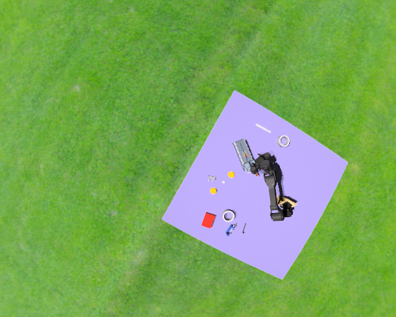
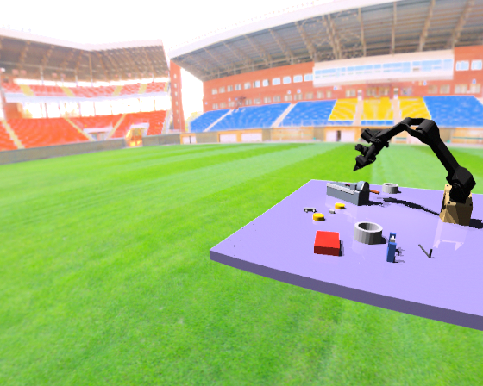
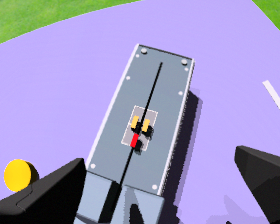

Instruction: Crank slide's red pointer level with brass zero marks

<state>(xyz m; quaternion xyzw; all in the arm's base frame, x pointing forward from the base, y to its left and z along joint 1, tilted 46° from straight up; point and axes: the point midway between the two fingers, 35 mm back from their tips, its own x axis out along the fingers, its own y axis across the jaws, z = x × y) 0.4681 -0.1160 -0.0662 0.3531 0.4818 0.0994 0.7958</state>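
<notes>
The brown crank handle is 120 mm behind my gripper tip, 70 mm to the left of it and 100 mm below it. Also, from my gripper tip: red pointer: 30 mm ahead, 10 mm to the left, 90 mm below; white bar: 30 mm ahead, 300 mm to the right, 170 mm below; small grey bracket: 150 mm ahead, 320 mm to the left, 170 mm below.
</notes>
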